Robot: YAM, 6 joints.
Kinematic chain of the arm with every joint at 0, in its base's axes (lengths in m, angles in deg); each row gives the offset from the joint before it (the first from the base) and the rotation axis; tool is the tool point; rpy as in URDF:
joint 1: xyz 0 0 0.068 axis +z
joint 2: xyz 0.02 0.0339 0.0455 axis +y
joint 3: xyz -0.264 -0.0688 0 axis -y
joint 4: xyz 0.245 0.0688 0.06 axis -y
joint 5: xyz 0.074 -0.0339 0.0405 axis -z
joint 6: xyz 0.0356 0 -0.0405 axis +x
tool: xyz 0 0 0 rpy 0 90 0
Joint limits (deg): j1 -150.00..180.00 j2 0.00..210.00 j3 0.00..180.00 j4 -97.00..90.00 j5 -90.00..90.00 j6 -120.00..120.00
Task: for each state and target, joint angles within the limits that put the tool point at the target. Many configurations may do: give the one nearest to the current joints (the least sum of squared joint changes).
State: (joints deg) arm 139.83 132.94 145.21 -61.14 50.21 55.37
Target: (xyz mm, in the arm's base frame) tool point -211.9 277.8 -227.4
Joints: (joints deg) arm 131.63 191.35 119.46 -58.51 47.35 55.37
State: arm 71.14 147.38 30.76 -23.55 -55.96 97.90
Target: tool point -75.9 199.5 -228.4
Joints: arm 103.18 181.35 70.91 -6.39 -52.97 97.90
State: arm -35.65 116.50 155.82 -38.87 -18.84 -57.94
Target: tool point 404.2 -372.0 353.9
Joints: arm -43.73 139.53 151.20 -33.00 -17.27 -57.94
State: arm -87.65 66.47 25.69 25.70 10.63 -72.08
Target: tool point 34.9 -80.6 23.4
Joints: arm -65.91 89.81 0.00 3.94 1.67 -72.08
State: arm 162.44 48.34 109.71 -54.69 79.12 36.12
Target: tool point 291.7 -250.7 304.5
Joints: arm 134.08 0.00 130.67 -96.88 80.97 36.12
